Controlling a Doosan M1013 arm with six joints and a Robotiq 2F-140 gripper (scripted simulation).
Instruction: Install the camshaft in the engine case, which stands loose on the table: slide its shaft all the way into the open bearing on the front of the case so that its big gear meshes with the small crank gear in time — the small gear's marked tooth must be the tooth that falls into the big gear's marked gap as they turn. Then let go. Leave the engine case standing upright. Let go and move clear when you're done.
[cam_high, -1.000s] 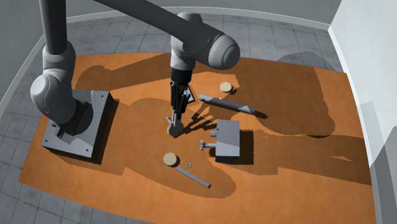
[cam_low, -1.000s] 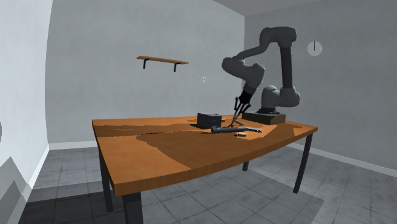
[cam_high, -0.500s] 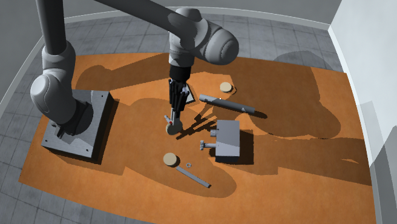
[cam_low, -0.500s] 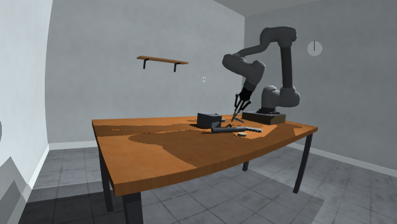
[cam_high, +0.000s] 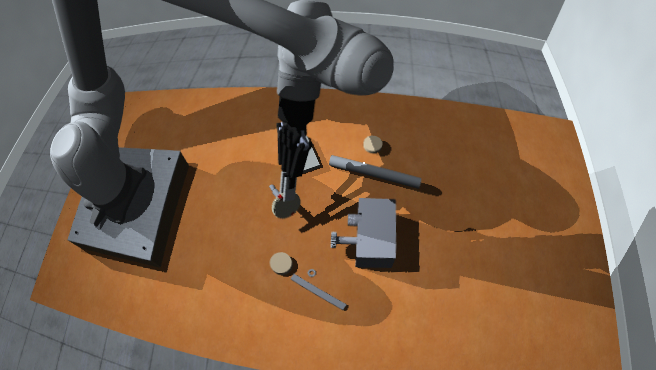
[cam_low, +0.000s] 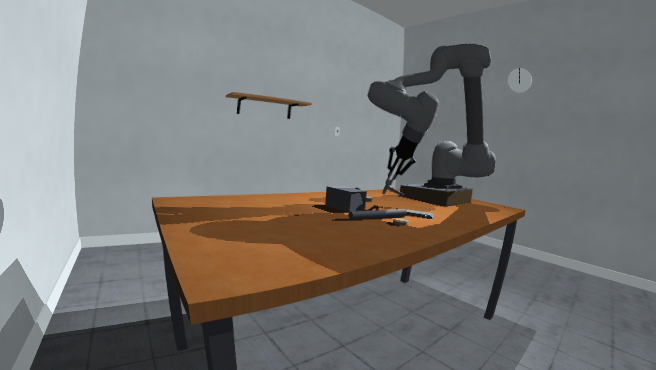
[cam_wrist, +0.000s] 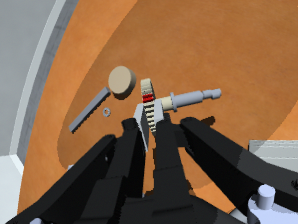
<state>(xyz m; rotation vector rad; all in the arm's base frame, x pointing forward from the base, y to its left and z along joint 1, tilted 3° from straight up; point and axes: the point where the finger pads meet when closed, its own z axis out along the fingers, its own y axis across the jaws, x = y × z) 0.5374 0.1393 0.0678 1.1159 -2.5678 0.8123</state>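
Now: hand 13 cm short of the small crank gear, 7 cm to the left of it and 7 cm above it. Round my hand: grey rod 17 cm ahead, 16 cm to the left, 12 cm below; then finned plate 17 cm to the left, 13 cm below, 4 cm behind; then flat grey bar 19 cm to the right, 13 cm below, 13 cm ahead.
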